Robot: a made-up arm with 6 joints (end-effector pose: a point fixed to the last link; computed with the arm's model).
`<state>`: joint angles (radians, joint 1 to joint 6).
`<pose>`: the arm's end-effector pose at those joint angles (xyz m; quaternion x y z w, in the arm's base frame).
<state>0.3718 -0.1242 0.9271 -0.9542 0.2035 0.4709</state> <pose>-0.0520 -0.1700 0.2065 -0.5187 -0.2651 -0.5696 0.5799</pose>
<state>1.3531 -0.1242 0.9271 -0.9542 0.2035 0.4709</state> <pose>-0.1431 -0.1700 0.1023 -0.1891 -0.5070 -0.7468 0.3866</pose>
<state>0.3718 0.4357 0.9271 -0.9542 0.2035 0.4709</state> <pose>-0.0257 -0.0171 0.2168 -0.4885 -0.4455 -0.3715 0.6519</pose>
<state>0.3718 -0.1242 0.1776 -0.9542 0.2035 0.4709</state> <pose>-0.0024 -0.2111 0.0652 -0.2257 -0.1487 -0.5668 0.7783</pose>
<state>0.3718 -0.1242 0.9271 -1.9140 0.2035 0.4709</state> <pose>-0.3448 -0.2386 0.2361 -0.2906 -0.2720 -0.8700 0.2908</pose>
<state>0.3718 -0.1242 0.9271 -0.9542 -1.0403 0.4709</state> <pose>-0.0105 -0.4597 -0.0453 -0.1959 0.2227 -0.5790 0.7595</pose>
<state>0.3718 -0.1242 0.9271 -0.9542 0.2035 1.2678</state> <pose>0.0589 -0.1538 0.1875 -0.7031 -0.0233 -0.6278 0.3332</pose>
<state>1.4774 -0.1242 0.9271 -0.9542 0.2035 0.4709</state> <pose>-0.1462 -0.1700 0.0843 -0.1424 -0.5301 -0.7571 0.3543</pose>
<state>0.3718 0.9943 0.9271 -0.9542 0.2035 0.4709</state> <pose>-0.0788 0.1271 0.1961 -0.4204 -0.5909 -0.1451 0.6731</pose>
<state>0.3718 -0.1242 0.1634 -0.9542 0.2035 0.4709</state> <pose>-0.0012 -0.2108 0.0625 -0.2197 -0.1462 -0.5659 0.7811</pose>
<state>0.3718 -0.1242 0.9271 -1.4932 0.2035 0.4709</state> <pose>-0.2094 -0.2292 0.2523 -0.4022 -0.2768 -0.7594 0.4300</pose>
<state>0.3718 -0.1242 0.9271 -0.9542 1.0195 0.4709</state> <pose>-0.1228 0.0701 0.1262 -0.6298 -0.5417 -0.4438 0.3360</pose>
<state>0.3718 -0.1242 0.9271 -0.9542 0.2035 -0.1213</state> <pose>-0.1126 -0.2293 0.1953 -0.3269 -0.4197 -0.4675 0.7060</pose>
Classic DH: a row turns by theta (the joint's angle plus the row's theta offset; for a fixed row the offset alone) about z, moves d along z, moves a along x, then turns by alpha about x. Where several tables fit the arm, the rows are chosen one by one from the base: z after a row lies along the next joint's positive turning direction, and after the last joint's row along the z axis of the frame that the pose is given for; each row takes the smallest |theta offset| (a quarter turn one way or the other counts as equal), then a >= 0, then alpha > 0; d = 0 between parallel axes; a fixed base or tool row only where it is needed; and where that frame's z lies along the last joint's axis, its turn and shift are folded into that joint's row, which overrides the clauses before.
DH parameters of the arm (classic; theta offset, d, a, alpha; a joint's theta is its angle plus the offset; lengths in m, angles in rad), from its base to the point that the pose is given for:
base (fixed): 0 0.0691 0 1.5708
joint 1: 0 0.0445 -0.2503 -1.5708
joint 2: 1.5708 0.0195 0.0762 -1.5708
joint 3: 0 0.0212 -0.0458 1.5708
joint 4: -1.5708 -0.2317 0.0117 1.5708
joint 5: -1.5708 -0.184 0.0287 1.5708
joint 6: 1.5708 -0.3119 0.1007 -1.5708
tool (fixed): 1.5708 0.1064 0 0

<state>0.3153 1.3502 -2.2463 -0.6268 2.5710 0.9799</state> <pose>-0.3859 -0.1872 0.3252 -0.0661 -0.0898 -0.4811 0.8695</pose>
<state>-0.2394 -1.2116 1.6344 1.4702 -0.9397 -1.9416</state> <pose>-0.7412 -0.0947 0.2754 0.0344 0.5676 -0.7839 0.2494</pose>
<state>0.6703 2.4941 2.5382 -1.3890 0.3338 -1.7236</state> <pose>-0.6730 -0.1506 0.1127 -0.0483 0.4265 -0.8223 0.3735</pose>
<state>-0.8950 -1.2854 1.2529 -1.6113 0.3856 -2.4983</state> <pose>-0.0588 -0.2917 0.6733 -0.1849 -0.3050 -0.0309 0.9337</pose>
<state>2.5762 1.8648 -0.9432 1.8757 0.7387 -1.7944</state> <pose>0.3472 -0.3532 -0.3226 -0.2342 0.8494 0.3427 0.3260</pose>
